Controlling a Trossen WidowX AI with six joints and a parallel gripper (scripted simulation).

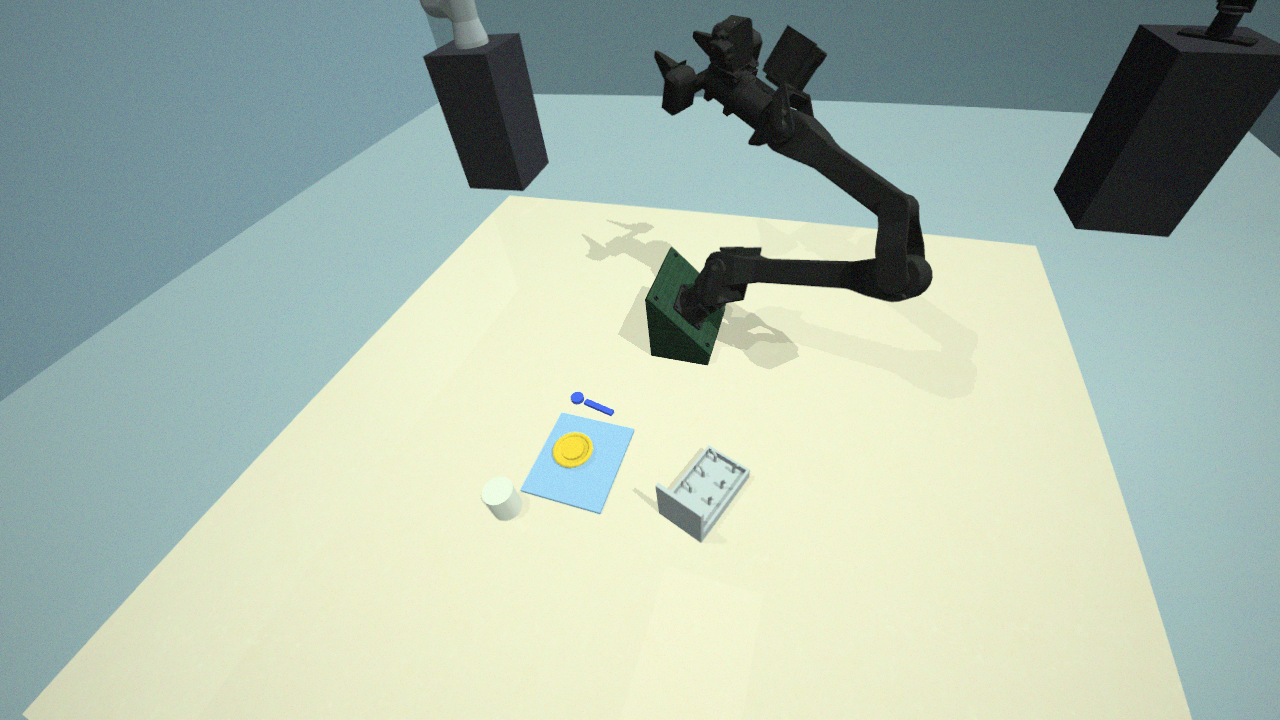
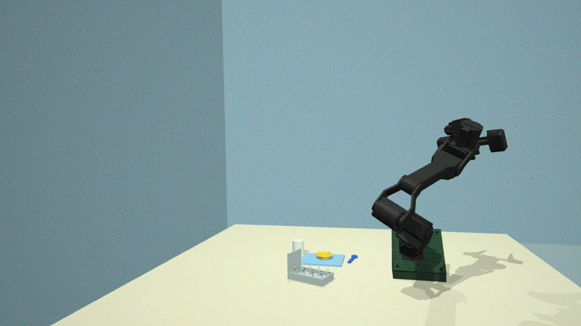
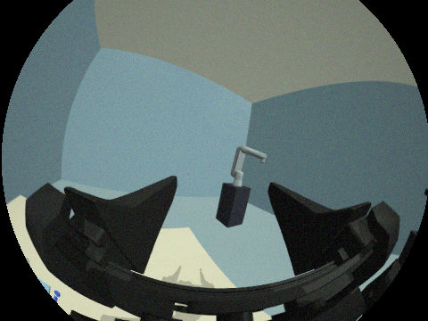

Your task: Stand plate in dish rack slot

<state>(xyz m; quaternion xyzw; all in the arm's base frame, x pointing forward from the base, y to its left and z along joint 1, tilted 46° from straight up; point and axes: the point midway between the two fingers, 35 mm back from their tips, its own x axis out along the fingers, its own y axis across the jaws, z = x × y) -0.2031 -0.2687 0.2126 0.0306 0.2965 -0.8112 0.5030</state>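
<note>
The yellow plate is 500 mm ahead of my gripper tip, 420 mm below it and 60 mm to the right of it. Also, from my gripper tip: small blue spoon: 430 mm below, 400 mm ahead, 70 mm to the right; then grey dish rack: 520 mm ahead, 410 mm below, 150 mm to the left; then light blue mat: 510 mm ahead, 440 mm below, 50 mm to the right.
</note>
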